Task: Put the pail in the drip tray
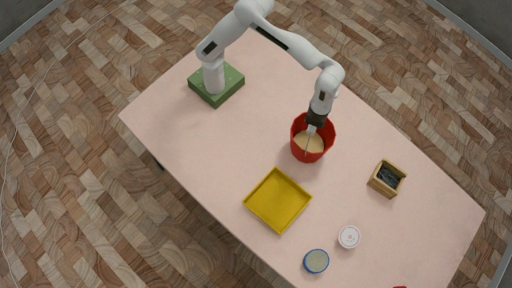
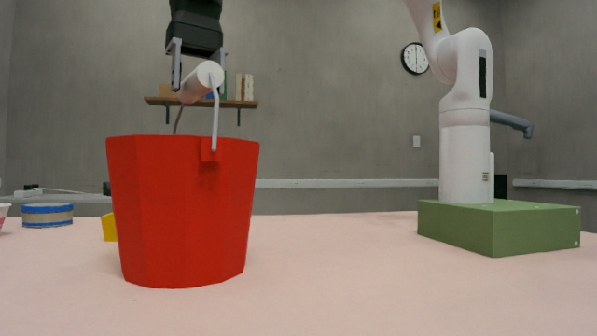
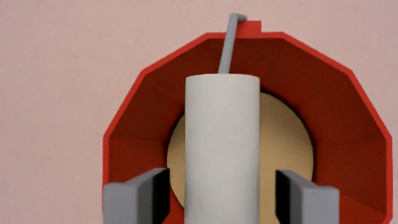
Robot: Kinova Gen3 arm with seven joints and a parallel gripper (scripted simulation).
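Right now my hand is 11 cm above the red pail and 1 cm short of it. The rest, counted from my hand: yellow drip tray (27 cm to the right, 23 cm below, 9 cm ahead); wooden box (39 cm ahead, 21 cm below, 14 cm to the left).
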